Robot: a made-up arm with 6 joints. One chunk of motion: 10 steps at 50 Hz.
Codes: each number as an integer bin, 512 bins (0 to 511) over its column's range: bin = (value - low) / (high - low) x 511, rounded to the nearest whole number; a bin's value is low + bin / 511 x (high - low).
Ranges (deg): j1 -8..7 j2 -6..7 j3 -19..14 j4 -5..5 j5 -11..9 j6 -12..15
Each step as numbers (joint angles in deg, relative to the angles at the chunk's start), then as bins.
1 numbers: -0.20 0.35 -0.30 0.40 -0.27 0.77
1 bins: 266 250 290 276 274 242
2 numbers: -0.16 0.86 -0.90 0.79 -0.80 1.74
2 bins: 267 270 280 296 261 260
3 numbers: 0.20 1.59 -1.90 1.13 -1.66 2.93
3 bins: 279 298 265 313 239 283
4 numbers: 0.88 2.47 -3.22 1.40 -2.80 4.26
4 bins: 303 333 244 327 210 308
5 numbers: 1.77 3.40 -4.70 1.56 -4.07 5.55
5 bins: 333 369 221 335 177 332
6 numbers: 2.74 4.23 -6.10 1.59 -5.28 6.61
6 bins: 366 402 200 337 146 352
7 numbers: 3.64 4.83 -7.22 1.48 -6.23 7.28
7 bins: 397 426 182 331 122 365
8 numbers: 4.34 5.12 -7.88 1.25 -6.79 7.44
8 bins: 420 437 172 319 108 368
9 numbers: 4.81 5.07 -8.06 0.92 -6.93 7.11
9 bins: 436 435 169 303 104 362
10 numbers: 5.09 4.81 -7.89 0.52 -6.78 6.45
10 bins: 446 425 172 282 108 349
